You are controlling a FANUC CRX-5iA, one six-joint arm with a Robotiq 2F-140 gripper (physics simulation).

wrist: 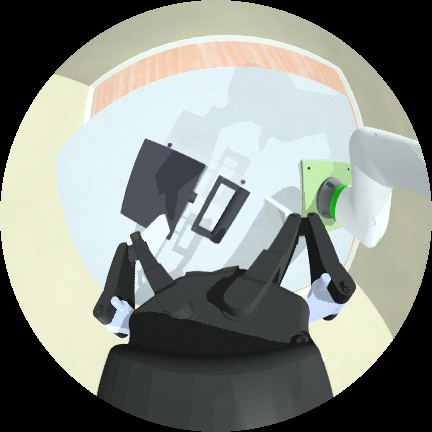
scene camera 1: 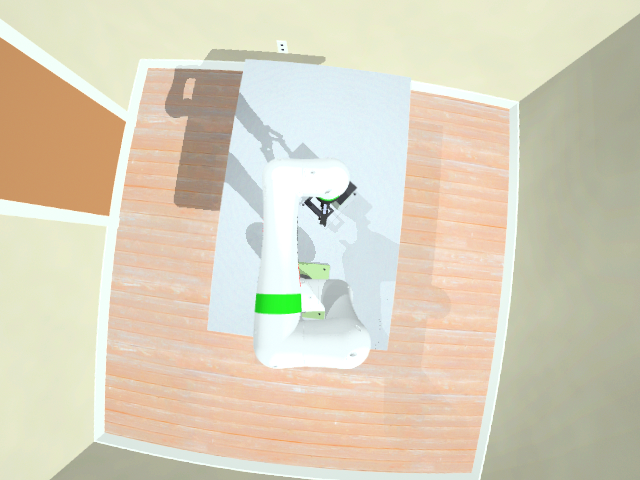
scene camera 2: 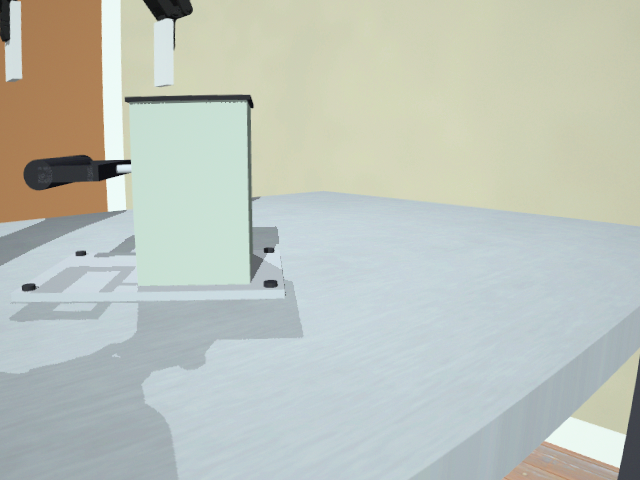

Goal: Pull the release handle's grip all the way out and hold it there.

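Observation:
The release handle's black grip is a rectangular loop standing out sideways from the housing. A short pale rod shows between them. The housing is a pale green box with a dark lid, on a pale base plate. My gripper is open and empty, with its fingertips above the grip's height. In the wrist view the grip appears between the fingers, and the left pad overlaps a corner of the lid. The arm hides part of the gripper in scene camera 1.
The housing stands on a grey table. The arm's green mounting plate lies toward the table's near end in scene camera 1. The white arm reaches over the table. Bolt heads stick up from the base plate.

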